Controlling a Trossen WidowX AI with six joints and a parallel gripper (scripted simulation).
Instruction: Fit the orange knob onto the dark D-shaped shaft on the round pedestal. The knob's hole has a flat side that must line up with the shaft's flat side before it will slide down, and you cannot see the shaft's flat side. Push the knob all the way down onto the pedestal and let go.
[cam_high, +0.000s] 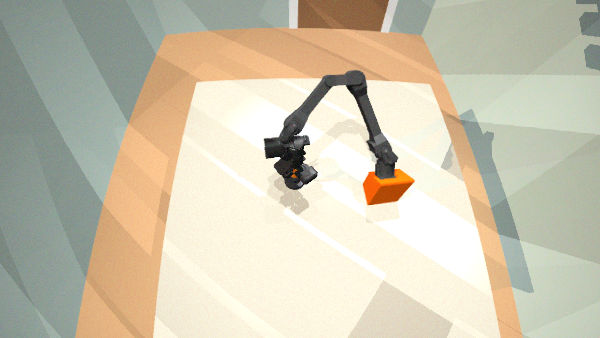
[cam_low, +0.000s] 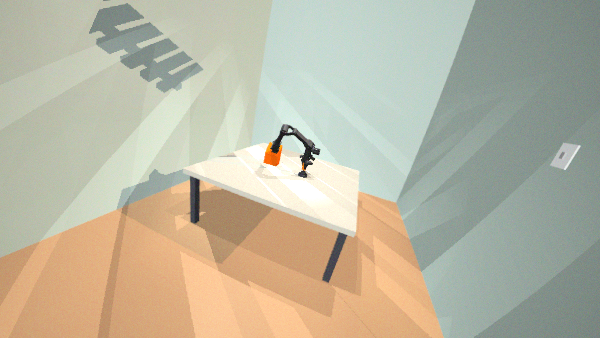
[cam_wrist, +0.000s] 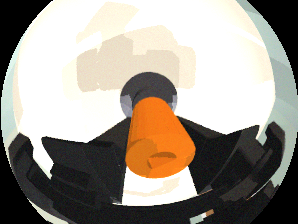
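Right now my gripper tip is 20 mm below the orange knob. From my gripper tip the other things lie so: dark pedestal (40 mm below).
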